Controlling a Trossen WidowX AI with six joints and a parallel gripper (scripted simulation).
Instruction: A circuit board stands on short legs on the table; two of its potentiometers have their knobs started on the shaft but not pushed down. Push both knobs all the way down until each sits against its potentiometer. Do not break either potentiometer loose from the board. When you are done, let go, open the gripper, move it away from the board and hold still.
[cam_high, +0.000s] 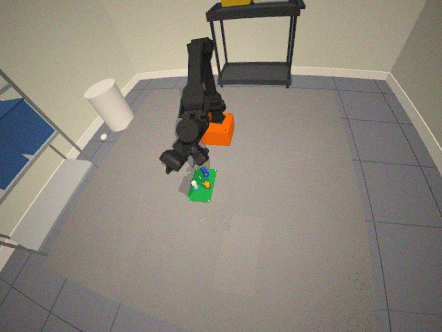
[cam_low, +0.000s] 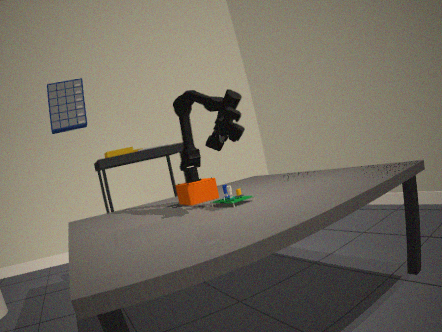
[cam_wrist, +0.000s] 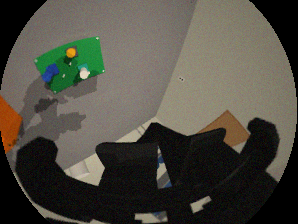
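The blue knob lies 17 cm below my gripper tip, 14 cm behind it and 3 cm to the left of it. From my gripper tip the other things lie so: white knob: 17 cm below, 6 cm behind, 2 cm to the left.
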